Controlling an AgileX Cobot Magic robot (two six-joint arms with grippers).
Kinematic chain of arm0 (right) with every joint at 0, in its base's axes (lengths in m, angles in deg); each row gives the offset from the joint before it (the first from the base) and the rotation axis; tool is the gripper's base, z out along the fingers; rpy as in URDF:
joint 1: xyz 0 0 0.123 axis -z
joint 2: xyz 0 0 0 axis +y
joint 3: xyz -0.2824 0 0.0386 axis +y
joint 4: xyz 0.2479 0 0.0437 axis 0.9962 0 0.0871
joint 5: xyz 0 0 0 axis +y
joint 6: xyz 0.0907 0 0.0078 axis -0.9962 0 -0.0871
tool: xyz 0 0 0 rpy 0 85 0
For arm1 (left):
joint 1: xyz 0 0 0.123 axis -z
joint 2: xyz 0 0 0 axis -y
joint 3: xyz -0.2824 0 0.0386 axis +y
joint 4: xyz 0.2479 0 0.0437 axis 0.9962 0 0.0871
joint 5: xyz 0 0 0 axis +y
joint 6: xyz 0.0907 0 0.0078 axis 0.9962 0 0.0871
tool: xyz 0 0 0 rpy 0 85 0
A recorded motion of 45 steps. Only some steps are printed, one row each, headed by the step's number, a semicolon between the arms.
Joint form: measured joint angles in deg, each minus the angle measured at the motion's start. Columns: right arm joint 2, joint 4, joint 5, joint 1, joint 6, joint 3; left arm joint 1, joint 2, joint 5, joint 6, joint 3, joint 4.
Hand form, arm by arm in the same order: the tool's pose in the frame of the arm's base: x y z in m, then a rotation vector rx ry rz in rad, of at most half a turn. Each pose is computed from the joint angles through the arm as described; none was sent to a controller.
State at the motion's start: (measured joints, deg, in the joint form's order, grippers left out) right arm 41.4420 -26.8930 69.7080 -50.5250 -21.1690 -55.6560; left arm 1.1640 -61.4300 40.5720 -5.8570 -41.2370 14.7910
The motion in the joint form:
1: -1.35 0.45 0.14 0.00 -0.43 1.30; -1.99 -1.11 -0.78 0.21 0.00 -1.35
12: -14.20 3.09 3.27 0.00 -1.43 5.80; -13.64 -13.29 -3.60 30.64 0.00 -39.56
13: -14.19 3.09 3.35 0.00 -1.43 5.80; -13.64 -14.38 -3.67 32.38 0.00 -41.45
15: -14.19 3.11 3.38 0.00 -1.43 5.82; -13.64 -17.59 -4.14 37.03 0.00 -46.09
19: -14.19 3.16 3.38 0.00 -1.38 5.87; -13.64 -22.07 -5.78 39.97 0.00 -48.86
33: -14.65 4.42 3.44 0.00 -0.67 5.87; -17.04 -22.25 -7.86 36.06 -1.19 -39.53
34: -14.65 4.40 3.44 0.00 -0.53 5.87; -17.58 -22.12 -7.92 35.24 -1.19 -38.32
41: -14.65 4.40 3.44 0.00 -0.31 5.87; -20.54 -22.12 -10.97 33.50 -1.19 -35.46
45: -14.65 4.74 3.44 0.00 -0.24 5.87; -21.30 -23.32 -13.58 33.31 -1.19 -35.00
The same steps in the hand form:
1: 0.0886 0.0476 0.3759 -0.5834 2.2438 0.0211; 0.2018 0.0165 0.2679 0.0278 2.5356 0.2280
12: 0.0520 0.0078 0.3639 -0.5010 2.2125 0.1413; 0.2332 0.0281 0.2268 -0.1006 2.6263 -0.2388
13: 0.0519 0.0078 0.3638 -0.5010 2.2139 0.1403; 0.2359 0.0270 0.2231 -0.0946 2.6321 -0.2647
15: 0.0519 0.0078 0.3637 -0.5012 2.2148 0.1401; 0.2436 0.0251 0.2117 -0.0776 2.6475 -0.3240
19: 0.0519 0.0079 0.3634 -0.5028 2.2156 0.1400; 0.2529 0.0261 0.1940 -0.0846 2.6795 -0.3522
33: 0.0495 0.0077 0.3630 -0.5179 2.2171 0.1615; 0.2535 0.0506 0.1960 -0.0970 2.6871 -0.1803
34: 0.0495 0.0077 0.3630 -0.5205 2.2162 0.1598; 0.2524 0.0539 0.1962 -0.1075 2.6900 -0.1620
41: 0.0495 0.0077 0.3630 -0.5247 2.2151 0.1578; 0.2516 0.0716 0.1971 -0.1759 2.6555 -0.0740
45: 0.0492 0.0081 0.3629 -0.5275 2.2174 0.1635; 0.2548 0.0782 0.1931 -0.1998 2.6375 -0.0397

